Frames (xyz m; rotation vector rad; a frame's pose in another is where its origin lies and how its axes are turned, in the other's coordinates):
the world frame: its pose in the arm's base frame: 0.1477 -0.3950 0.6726 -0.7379 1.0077 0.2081
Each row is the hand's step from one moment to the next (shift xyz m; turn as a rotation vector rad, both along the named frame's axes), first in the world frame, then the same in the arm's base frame.
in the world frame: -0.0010 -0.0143 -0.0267 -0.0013 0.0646 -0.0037
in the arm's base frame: -0.0121 -0.0278 -0.0010 -0.0344 0.0458 -0.0301
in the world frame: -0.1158 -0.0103 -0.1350 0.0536 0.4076 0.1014
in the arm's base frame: -0.1507 -0.0756 0.0574 -0.0972 0.3596 -0.2012
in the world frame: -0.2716 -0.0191 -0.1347 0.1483 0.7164 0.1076
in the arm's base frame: -0.2301 -0.0558 0.1903 -0.1907 0.5773 -0.4209
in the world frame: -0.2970 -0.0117 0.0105 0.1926 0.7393 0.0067
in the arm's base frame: -0.1468 0.0480 0.2542 -0.2478 0.5215 -0.5003
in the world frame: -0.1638 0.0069 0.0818 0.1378 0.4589 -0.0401
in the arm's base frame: -0.0348 0.0856 0.1582 -0.1746 0.2920 -0.3397
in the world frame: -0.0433 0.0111 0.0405 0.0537 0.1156 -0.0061
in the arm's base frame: -0.0006 0.0417 0.0435 -0.0310 0.0730 -0.1000
